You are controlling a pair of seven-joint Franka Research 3 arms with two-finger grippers.
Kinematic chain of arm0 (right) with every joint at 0, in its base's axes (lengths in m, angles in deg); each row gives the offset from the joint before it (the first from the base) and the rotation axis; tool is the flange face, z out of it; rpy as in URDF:
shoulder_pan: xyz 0 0 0.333 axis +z
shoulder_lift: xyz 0 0 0 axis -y
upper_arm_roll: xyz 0 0 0.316 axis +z
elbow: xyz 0.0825 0 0 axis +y
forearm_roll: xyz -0.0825 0 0.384 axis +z
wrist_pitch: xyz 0 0 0 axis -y
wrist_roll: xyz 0.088 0 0 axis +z
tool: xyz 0 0 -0.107 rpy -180 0 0
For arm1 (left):
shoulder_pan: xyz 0 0 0.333 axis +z
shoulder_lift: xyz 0 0 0 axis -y
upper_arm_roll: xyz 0 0 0.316 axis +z
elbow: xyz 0.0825 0 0 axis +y
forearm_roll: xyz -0.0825 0 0.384 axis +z
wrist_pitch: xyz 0 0 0 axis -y
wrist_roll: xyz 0.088 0 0 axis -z
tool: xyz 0 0 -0.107 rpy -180 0 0
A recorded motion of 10 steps. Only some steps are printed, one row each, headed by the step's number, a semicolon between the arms.
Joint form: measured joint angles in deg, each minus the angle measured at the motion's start. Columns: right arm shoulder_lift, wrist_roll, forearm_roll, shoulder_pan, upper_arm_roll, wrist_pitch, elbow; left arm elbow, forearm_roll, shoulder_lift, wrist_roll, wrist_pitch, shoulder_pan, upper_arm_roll.
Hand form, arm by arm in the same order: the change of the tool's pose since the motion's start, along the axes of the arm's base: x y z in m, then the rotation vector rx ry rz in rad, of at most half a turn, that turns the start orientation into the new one. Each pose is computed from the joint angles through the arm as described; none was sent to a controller.
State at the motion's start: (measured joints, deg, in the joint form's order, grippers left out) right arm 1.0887 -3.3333 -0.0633 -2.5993 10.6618 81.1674 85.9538; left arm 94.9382 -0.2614 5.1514 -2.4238 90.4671 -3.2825 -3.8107
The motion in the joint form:
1: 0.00 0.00 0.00 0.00 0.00 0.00 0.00; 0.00 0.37 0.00 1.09 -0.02 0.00 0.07
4: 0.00 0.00 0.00 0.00 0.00 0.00 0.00; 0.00 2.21 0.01 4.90 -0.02 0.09 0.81
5: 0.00 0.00 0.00 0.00 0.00 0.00 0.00; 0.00 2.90 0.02 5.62 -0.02 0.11 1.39
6: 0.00 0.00 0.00 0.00 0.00 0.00 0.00; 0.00 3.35 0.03 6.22 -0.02 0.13 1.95
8: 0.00 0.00 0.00 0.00 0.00 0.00 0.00; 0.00 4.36 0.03 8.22 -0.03 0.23 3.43
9: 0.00 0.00 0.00 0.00 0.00 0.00 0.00; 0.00 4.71 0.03 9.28 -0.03 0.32 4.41
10: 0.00 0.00 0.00 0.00 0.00 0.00 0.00; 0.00 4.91 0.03 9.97 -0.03 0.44 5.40
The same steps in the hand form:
1: 0.0000 0.0000 0.0000 0.0000 0.0000 0.0000; 0.0001 0.0014 0.0000 0.0066 -0.0004 -0.0178
4: 0.0000 0.0000 0.0000 0.0000 0.0000 0.0000; 0.0014 0.0126 0.0002 0.0382 -0.0026 -0.0697
5: 0.0000 0.0000 0.0000 0.0000 0.0000 0.0000; 0.0020 0.0197 0.0004 0.0495 -0.0031 -0.0718
6: 0.0000 0.0000 0.0000 0.0000 0.0000 0.0000; 0.0025 0.0261 0.0005 0.0566 -0.0031 -0.0721
8: 0.0000 0.0000 0.0000 0.0000 0.0000 0.0000; 0.0035 0.0431 0.0006 0.0724 -0.0016 -0.0795
9: 0.0000 0.0000 0.0000 0.0000 0.0000 0.0000; 0.0039 0.0540 0.0007 0.0772 -0.0002 -0.0793
10: 0.0000 0.0000 0.0000 0.0000 0.0000 0.0000; 0.0041 0.0650 0.0006 0.0793 0.0010 -0.0721

